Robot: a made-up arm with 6 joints. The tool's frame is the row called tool.
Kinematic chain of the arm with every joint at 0, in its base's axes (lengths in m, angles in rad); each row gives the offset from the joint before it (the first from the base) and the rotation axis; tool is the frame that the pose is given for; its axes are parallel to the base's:
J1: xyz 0 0 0.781 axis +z
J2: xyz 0.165 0 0 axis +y
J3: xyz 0 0 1.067 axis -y
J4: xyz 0 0 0.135 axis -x
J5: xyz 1.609 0 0 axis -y
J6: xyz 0.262 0 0 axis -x
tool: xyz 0 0 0
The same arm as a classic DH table. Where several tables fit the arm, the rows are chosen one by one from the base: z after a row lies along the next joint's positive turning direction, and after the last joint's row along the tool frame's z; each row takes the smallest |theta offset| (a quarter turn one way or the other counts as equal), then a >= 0, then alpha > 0; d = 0 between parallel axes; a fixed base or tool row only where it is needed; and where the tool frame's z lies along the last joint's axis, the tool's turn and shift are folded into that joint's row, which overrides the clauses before.
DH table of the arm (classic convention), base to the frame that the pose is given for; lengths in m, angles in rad. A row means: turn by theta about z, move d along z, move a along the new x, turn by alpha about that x. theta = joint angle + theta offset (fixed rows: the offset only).
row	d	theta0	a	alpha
J1	0.781	0	0.165	-1.5708
J2	0	-1.5708	1.067	3.1416
J3	0	0	0.135	-1.5708
J4	-1.609	0	0	1.5708
J5	0	0	0	-1.5708
J6	-0.262	1.5708	0	1.5708
tool (fixed)	0	-1.5708	0	0

